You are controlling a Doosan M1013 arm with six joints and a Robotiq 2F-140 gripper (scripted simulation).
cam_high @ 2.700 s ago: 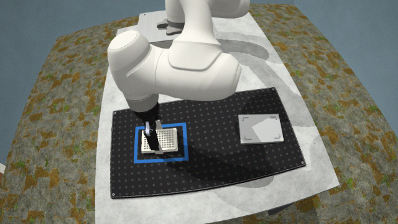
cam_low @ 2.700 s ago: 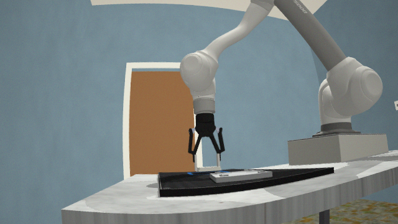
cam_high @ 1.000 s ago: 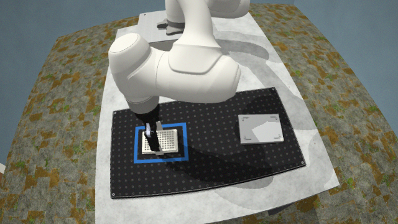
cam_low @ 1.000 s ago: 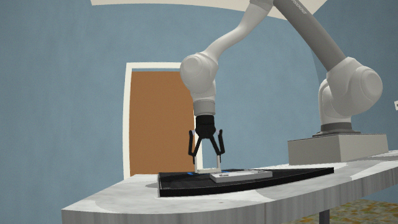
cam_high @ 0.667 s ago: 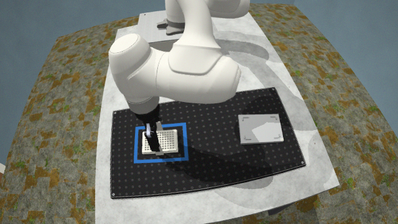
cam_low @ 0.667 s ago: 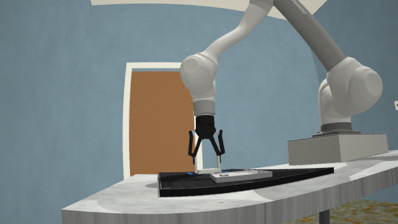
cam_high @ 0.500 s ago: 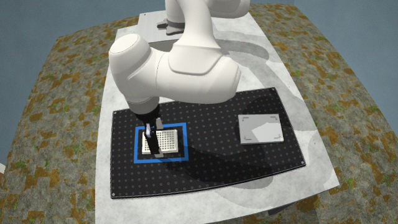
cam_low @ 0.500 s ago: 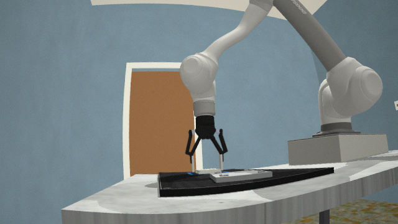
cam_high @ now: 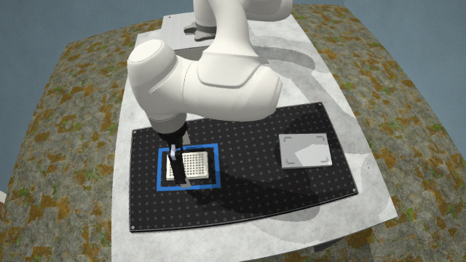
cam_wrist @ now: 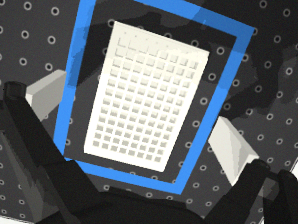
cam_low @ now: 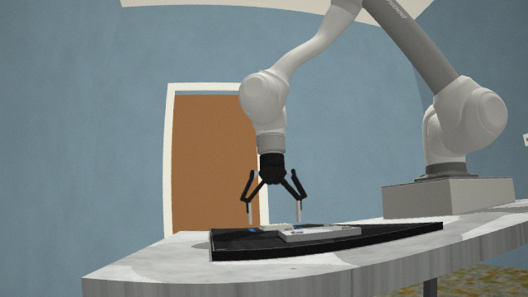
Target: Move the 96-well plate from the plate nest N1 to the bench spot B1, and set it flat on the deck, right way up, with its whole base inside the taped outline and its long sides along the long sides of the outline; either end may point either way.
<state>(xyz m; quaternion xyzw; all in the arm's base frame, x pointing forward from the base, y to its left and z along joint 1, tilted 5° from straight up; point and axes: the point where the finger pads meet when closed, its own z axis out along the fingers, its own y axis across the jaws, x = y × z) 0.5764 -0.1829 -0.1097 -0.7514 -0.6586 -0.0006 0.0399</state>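
The white 96-well plate is 20 mm below my hand. Round my hand: grey plate nest (370 mm to the left, 40 mm ahead, 20 mm below).
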